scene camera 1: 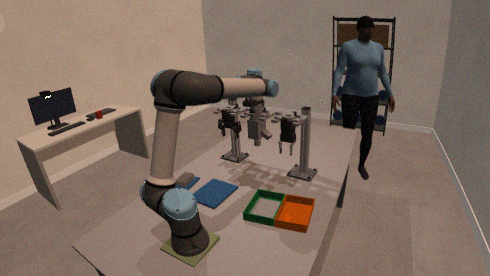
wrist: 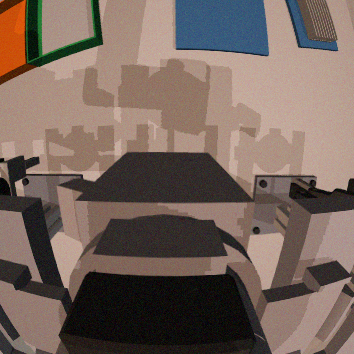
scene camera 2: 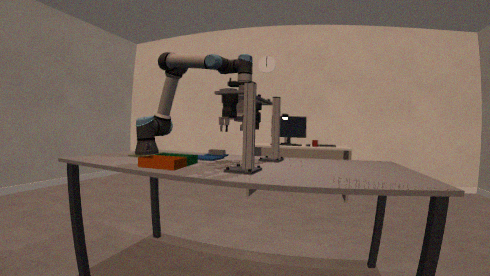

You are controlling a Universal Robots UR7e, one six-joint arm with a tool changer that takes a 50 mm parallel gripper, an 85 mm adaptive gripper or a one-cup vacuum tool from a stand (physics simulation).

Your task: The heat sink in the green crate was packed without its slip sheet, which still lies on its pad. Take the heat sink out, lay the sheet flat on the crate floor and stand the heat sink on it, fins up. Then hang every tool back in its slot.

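Frame: origin at the arm's base, x back, y right, z up, level; metres.
Where they show: arm's base at its link origin: (scene camera 1: 190, 241) (scene camera 2: 146, 153).
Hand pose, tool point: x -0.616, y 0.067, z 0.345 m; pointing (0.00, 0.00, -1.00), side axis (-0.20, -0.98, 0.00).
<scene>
Things, the pixels of their top centre, and the offset from my tool point. "spot": a spot on its surface instead.
- finned grey heat sink at its top centre: (wrist: 321, 14) (scene camera 1: 184, 176) (scene camera 2: 217, 149) dx +0.233, dy -0.343, dz -0.320 m
- small blue pad at a spot on its surface: (wrist: 299, 39) spot: dx +0.182, dy -0.289, dz -0.350 m
- pale sheet at its top centre: (wrist: 65, 11) (scene camera 1: 264, 209) dx +0.319, dy +0.140, dz -0.355 m
- green crate at its top centre: (wrist: 56, 6) (scene camera 1: 265, 202) (scene camera 2: 175, 154) dx +0.315, dy +0.142, dz -0.317 m
- larger blue pad at a spot on its surface: (wrist: 220, 25) spot: dx +0.212, dy -0.132, dz -0.350 m
- orange crate at its top centre: (scene camera 1: 295, 208) (scene camera 2: 162, 157) dx +0.319, dy +0.281, dz -0.317 m
The finned grey heat sink (scene camera 1: 185, 178) (scene camera 2: 216, 151) (wrist: 316, 20) rests fins up on a small blue pad (wrist: 299, 39). A pale sheet (scene camera 1: 265, 207) (wrist: 66, 22) lies flat on the floor of the green crate (scene camera 1: 259, 219) (scene camera 2: 192, 159) (wrist: 98, 31). The larger blue pad (scene camera 1: 216, 193) (wrist: 220, 25) is bare. My gripper (scene camera 1: 257, 143), the one-cup vacuum tool, is at the middle of the tool stand with nothing under its cup, so open. Its cup is hidden in the wrist view. The adaptive gripper (scene camera 1: 230, 122) and the two-finger parallel gripper (scene camera 1: 287, 131) (scene camera 2: 224, 124) hang on either side.
An orange crate (scene camera 1: 295, 214) (scene camera 2: 161, 162) (wrist: 11, 42) adjoins the green crate. The stand's two posts (scene camera 1: 305, 150) (scene camera 2: 248, 135) rise from bolted base plates close to the tools. A person (scene camera 1: 365, 65) stands beyond the table. A desk (scene camera 1: 80, 126) with a monitor is at the side.
</scene>
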